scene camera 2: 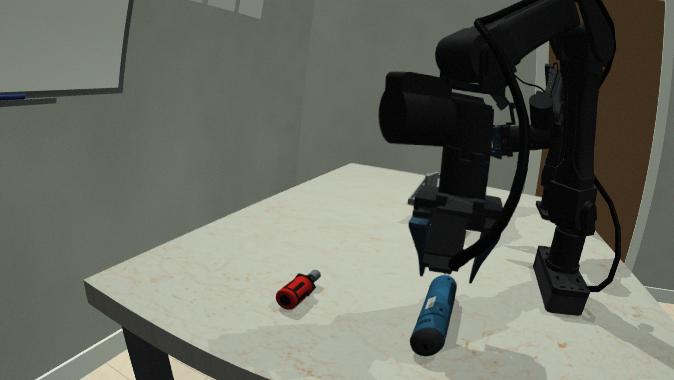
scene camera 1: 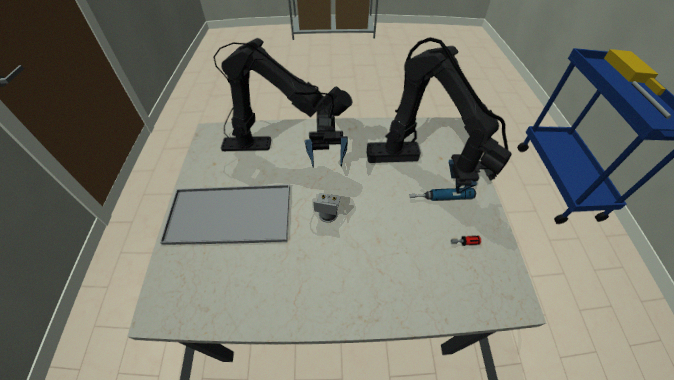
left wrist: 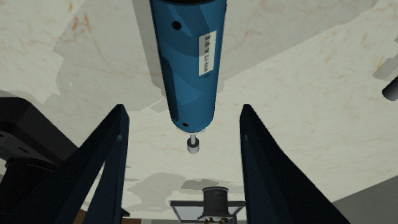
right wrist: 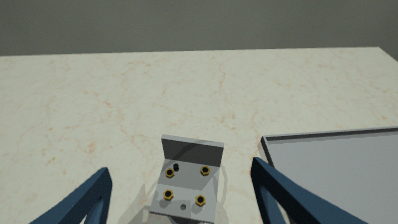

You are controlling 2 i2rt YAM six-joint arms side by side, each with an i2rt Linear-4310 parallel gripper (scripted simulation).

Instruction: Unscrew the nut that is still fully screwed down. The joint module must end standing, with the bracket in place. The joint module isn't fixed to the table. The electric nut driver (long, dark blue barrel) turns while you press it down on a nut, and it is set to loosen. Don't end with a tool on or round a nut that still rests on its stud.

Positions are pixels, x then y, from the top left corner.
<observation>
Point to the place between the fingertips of the left gripper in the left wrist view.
183, 110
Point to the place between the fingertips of the right gripper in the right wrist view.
182, 169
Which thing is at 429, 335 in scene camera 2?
An electric nut driver.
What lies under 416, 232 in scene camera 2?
The left gripper.
</observation>
